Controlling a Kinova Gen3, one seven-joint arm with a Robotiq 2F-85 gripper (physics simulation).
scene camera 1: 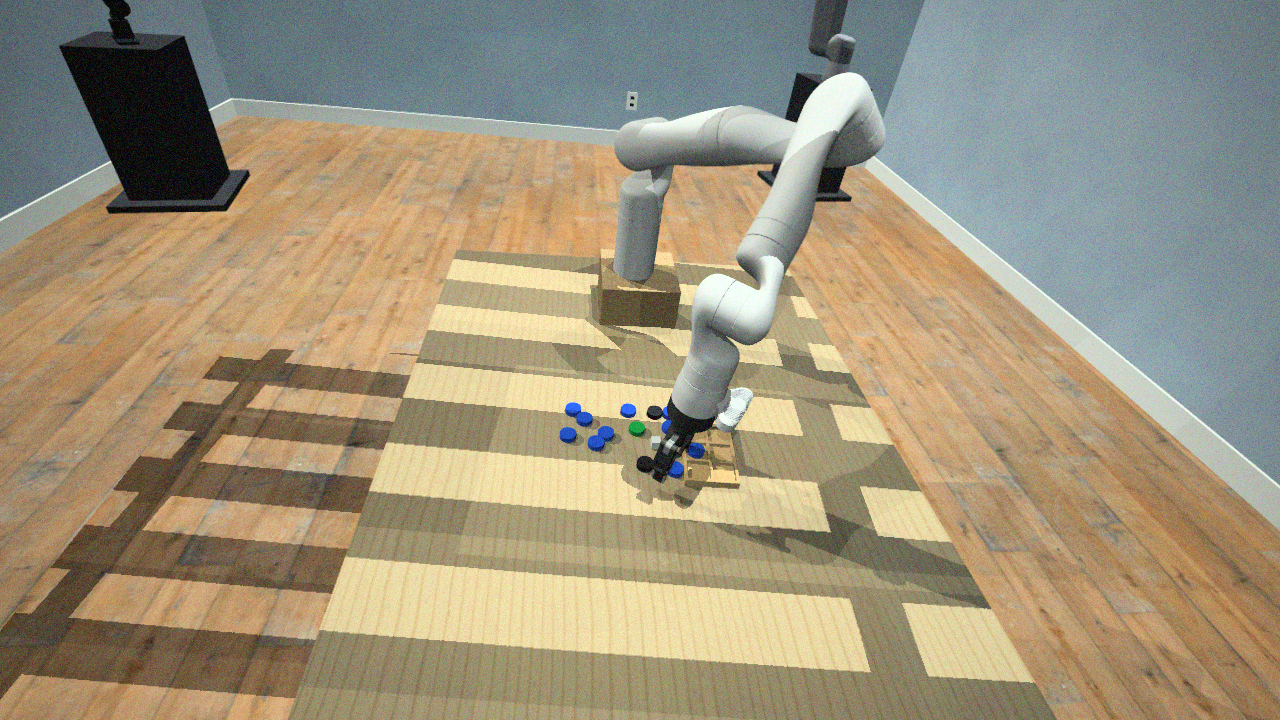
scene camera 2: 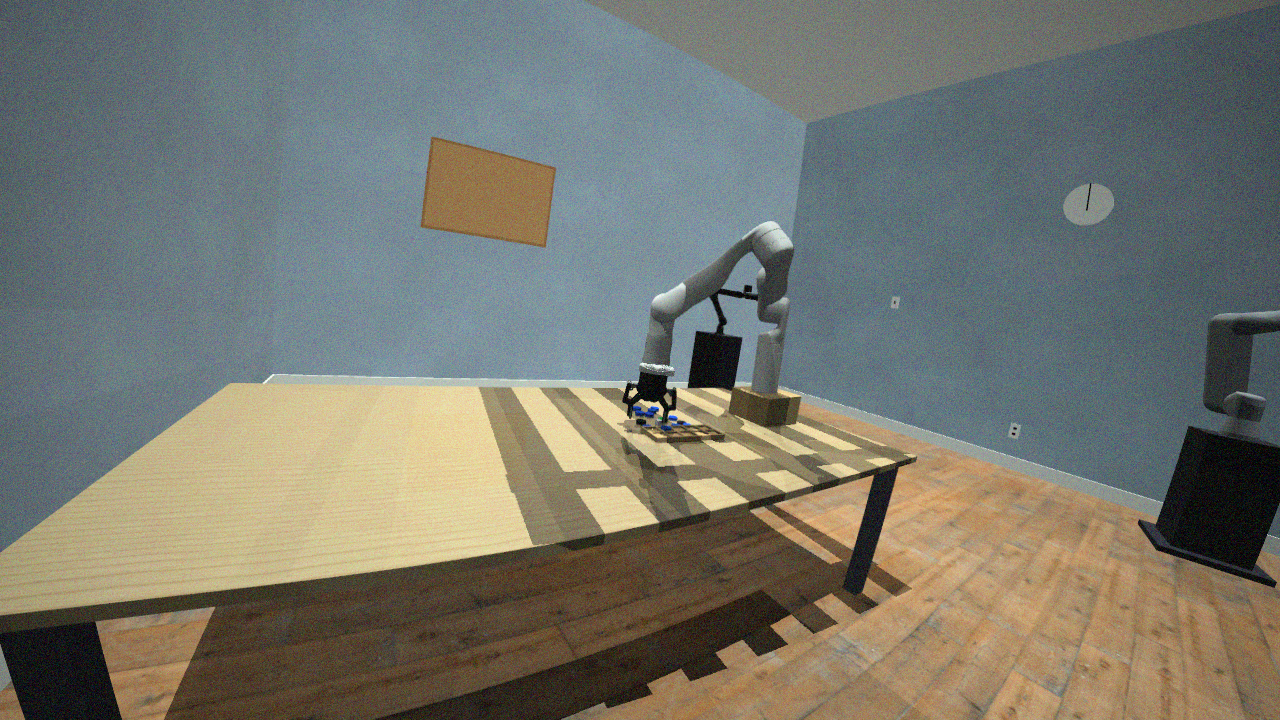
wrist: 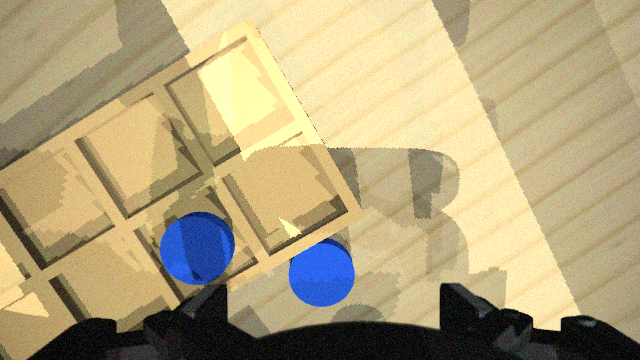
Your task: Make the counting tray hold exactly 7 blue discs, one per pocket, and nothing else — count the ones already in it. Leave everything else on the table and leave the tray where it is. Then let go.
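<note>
The wooden counting tray point(scene camera 1: 713, 484) point(scene camera 2: 716, 437) point(wrist: 335, 175) has two rows of pockets. One blue disc point(scene camera 1: 695, 450) point(wrist: 197, 247) lies in its second pocket from the near end, in the row beside the loose discs. Another blue disc point(scene camera 1: 676, 470) point(wrist: 321, 275) lies on the table against the tray's long side. My gripper point(scene camera 1: 660, 474) point(scene camera 2: 648, 417) point(wrist: 333, 308) is open and empty, pointing down low over the table. In the wrist view this outside disc shows between the fingertips, and the left fingertip is beside the disc in the pocket. My arm partly hides the tray's far pockets in scene camera 1.
Several loose blue discs point(scene camera 1: 583, 418) lie left of the tray, and two more point(scene camera 1: 666, 428) point(scene camera 1: 667, 412) are partly behind the gripper. A green disc point(scene camera 1: 636, 428), a white cube point(scene camera 1: 656, 442) and two black discs point(scene camera 1: 644, 463) point(scene camera 1: 654, 411) lie between them.
</note>
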